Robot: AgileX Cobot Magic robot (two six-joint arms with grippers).
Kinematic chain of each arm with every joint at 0, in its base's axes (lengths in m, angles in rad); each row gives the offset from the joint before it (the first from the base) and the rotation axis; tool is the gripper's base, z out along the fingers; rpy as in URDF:
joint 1: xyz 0 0 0.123 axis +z
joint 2: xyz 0 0 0 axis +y
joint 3: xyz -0.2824 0 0.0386 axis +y
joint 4: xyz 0.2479 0 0.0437 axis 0.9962 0 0.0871
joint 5: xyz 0 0 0 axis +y
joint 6: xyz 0.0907 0 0.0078 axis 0.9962 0 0.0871
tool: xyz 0 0 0 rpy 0 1.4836 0
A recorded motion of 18 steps. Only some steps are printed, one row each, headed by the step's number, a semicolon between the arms.
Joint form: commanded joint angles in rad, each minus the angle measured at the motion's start. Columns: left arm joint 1, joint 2, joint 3, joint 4, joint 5, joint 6; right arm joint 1, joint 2, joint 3, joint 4, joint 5, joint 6.
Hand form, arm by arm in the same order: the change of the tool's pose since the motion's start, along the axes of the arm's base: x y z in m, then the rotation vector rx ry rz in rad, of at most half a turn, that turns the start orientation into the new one. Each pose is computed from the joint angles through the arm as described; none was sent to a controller.
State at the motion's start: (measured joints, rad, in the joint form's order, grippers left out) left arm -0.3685 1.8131 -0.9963 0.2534 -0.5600 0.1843; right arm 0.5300 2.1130 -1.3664 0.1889 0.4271 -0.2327
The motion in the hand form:
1: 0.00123 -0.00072 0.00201 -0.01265 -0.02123 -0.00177; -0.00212 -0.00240 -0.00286 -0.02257 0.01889 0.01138
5: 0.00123 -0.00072 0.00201 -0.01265 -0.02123 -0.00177; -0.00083 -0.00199 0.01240 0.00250 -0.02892 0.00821
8: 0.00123 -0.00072 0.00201 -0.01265 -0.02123 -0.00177; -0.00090 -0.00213 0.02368 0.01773 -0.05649 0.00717
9: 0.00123 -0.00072 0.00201 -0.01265 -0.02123 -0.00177; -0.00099 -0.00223 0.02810 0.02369 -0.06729 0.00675
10: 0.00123 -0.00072 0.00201 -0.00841 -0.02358 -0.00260; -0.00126 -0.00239 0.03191 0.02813 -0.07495 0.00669
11: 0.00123 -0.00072 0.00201 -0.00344 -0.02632 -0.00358; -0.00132 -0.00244 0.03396 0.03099 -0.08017 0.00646
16: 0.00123 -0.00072 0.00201 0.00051 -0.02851 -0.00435; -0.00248 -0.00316 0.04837 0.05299 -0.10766 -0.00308
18: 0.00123 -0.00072 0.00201 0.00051 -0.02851 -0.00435; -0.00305 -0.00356 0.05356 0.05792 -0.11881 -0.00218
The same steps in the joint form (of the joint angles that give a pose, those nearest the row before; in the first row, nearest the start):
1: 0.0000 0.0035 -0.0043 -0.0049 -0.0238 0.0035; -0.0017 0.0010 0.0059 -0.0151 0.0212 -0.0009
5: 0.0000 0.0035 -0.0043 -0.0049 -0.0238 0.0035; -0.0017 -0.0324 0.0059 -0.0151 0.0004 -0.0009
8: 0.0000 0.0035 -0.0043 -0.0049 -0.0238 0.0035; -0.0017 -0.0580 0.0059 -0.0151 -0.0057 -0.0009
9: 0.0000 0.0035 -0.0043 -0.0049 -0.0238 0.0035; -0.0017 -0.0679 0.0059 -0.0151 -0.0081 -0.0009
10: 0.0000 0.0035 -0.0043 -0.0049 -0.0238 0.0084; -0.0017 -0.0768 0.0059 -0.0151 -0.0081 -0.0009
11: 0.0000 0.0035 -0.0043 -0.0049 -0.0238 0.0142; -0.0017 -0.0814 0.0059 -0.0151 -0.0095 -0.0009
16: 0.0000 0.0035 -0.0043 -0.0049 -0.0238 0.0188; -0.0017 -0.1146 0.0059 -0.0151 -0.0119 0.0096
18: 0.0000 0.0035 -0.0043 -0.0049 -0.0238 0.0188; -0.0017 -0.1267 0.0059 -0.0168 -0.0119 0.0096

